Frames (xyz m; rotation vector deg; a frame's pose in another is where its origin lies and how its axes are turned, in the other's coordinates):
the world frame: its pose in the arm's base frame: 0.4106 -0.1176 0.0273 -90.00 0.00 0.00
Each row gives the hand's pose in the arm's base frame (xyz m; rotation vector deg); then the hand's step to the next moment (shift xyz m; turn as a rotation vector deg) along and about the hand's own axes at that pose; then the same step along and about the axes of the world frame.
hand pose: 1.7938 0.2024 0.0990 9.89 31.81 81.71
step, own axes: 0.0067 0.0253 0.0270 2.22 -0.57 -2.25
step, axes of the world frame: -0.0097 -0.0326 0.0161 -0.44 2.76 1.58
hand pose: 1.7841 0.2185 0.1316 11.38 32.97 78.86
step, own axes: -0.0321 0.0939 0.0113 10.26 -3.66 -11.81
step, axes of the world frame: -0.0783 -0.0612 -0.0096 -1.83 14.44 6.80
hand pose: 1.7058 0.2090 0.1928 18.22 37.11 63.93
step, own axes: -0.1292 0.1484 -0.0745 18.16 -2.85 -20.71
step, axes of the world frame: -0.1911 -0.0643 -0.0603 -5.75 23.44 13.58
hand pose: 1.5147 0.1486 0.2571 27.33 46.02 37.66
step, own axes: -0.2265 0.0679 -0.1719 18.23 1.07 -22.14
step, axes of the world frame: -0.2752 -0.0502 -0.0849 -8.21 21.93 16.60
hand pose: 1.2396 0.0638 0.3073 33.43 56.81 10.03
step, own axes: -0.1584 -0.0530 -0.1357 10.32 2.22 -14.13
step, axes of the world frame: -0.2055 -0.0326 -0.0550 -5.78 12.20 11.35
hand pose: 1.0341 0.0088 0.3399 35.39 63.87 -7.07
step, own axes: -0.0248 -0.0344 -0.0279 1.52 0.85 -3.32
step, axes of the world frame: -0.0471 0.0005 -0.0190 -1.64 1.95 2.75
